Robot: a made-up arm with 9 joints. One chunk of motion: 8 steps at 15 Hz.
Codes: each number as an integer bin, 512 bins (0 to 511) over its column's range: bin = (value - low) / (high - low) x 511, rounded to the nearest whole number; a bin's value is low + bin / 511 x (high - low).
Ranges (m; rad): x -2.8..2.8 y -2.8..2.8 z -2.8..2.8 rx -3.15..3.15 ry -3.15..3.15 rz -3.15..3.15
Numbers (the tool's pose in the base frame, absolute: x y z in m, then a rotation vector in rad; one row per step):
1: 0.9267 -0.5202 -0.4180 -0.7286 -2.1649 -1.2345
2: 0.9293 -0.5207 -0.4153 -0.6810 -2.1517 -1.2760
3: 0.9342 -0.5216 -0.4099 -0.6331 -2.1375 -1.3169
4: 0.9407 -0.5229 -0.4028 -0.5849 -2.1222 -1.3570
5: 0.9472 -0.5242 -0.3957 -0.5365 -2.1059 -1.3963
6: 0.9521 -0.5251 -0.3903 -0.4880 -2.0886 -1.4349
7: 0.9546 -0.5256 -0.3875 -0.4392 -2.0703 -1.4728
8: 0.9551 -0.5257 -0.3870 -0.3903 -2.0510 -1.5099
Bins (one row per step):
1: 340 208 217 196 80 155
2: 340 208 218 200 81 152
3: 341 208 218 204 82 149
4: 341 208 219 208 83 145
5: 342 208 219 212 85 142
6: 342 208 220 216 86 139
7: 343 208 220 220 88 136
8: 343 208 220 224 89 133

